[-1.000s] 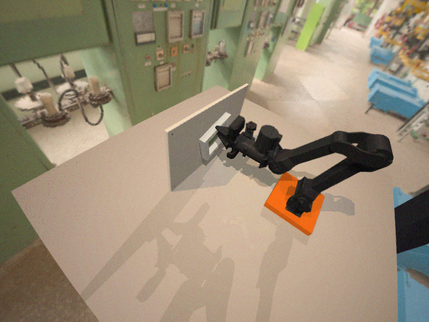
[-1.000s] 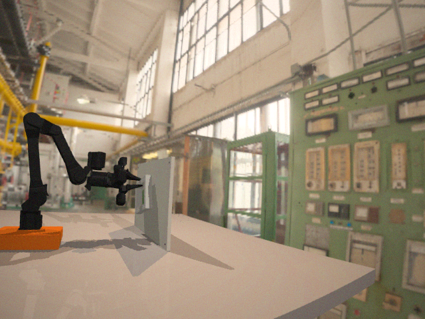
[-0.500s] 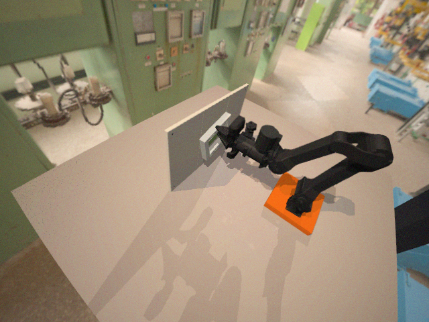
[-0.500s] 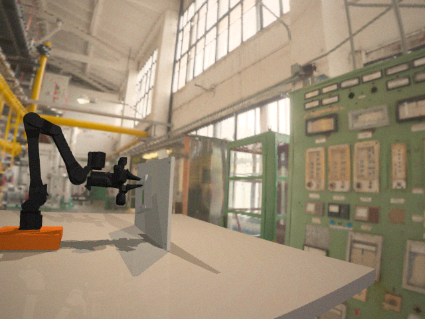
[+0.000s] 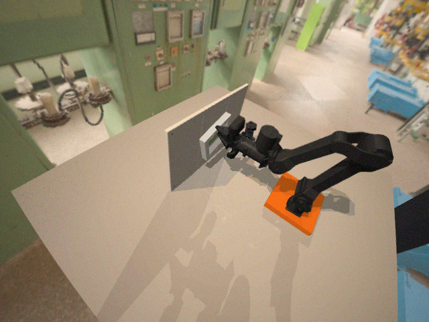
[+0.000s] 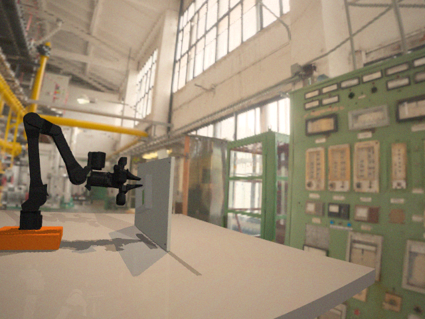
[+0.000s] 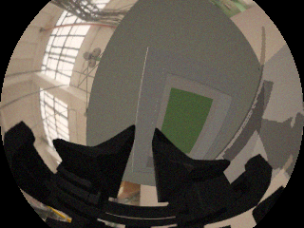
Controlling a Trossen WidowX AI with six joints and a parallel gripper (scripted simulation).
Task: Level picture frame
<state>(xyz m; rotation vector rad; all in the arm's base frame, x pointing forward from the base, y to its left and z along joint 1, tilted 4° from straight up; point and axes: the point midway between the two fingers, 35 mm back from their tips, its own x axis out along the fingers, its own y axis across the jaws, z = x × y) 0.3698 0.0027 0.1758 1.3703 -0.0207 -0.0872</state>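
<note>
Right now my gripper tip is 1 cm short of the picture frame, 2 cm to the left of it and 5 cm above it. The rest, counted from my gripper tip: grey wall board: 2 cm ahead, 2 cm to the right, 6 cm below.
</note>
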